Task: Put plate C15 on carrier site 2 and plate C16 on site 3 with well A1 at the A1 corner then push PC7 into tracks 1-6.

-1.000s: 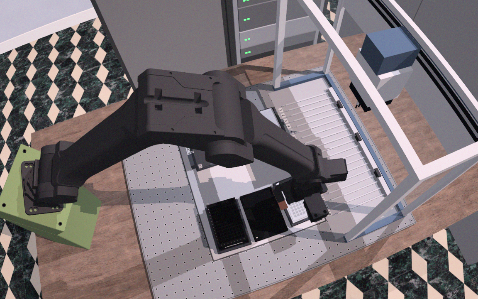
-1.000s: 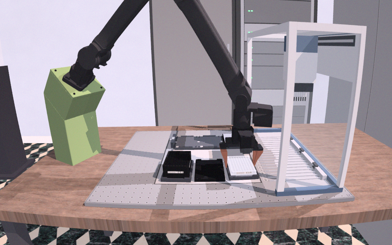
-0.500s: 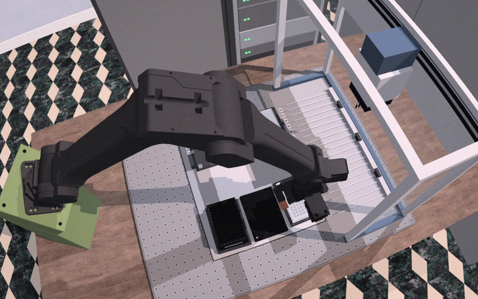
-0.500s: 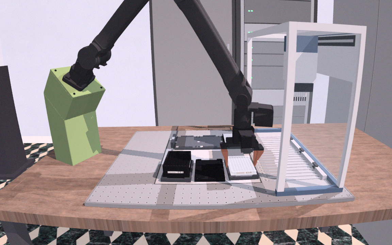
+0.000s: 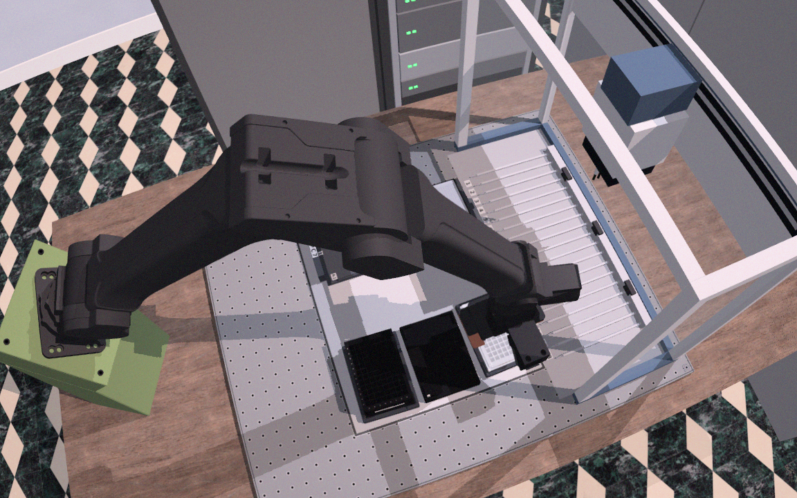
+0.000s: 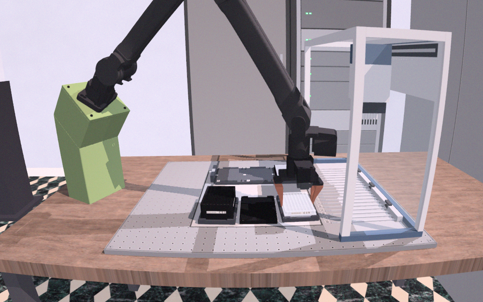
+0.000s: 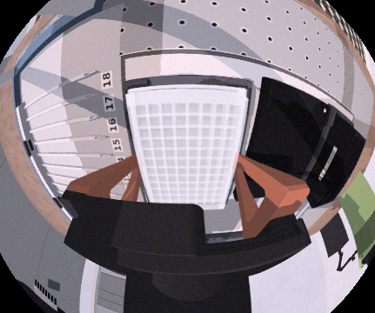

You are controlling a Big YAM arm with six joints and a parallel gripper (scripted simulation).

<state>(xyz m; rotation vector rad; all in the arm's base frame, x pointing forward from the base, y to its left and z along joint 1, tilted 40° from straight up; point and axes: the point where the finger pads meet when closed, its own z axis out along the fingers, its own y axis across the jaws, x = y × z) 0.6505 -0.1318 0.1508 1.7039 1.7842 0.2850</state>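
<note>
Now: hand 2 cm above the nest S3. Also, from my hand: nest S2: 11 cm behind, 2 cm below; white 96-well plate C15: right at my hand; dark carrier PC7: 8 cm behind, 26 cm to the left, 1 cm below.
</note>
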